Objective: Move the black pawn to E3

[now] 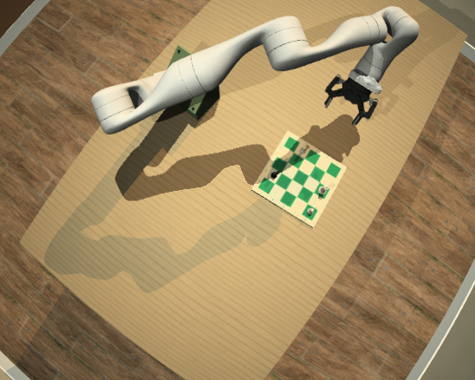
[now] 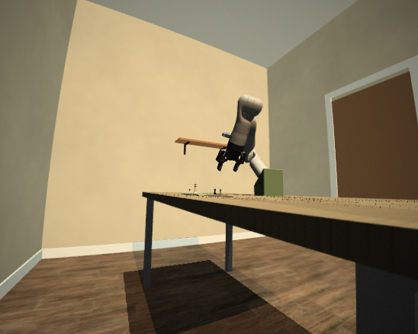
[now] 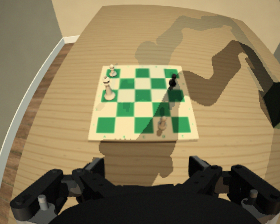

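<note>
Now: hand 24 cm to the left of the black pawn, 11 cm above it and 6 cm past it. Also, from my hand: green-and-cream chessboard: 19 cm to the right, 12 cm below, 1 cm ahead.
</note>
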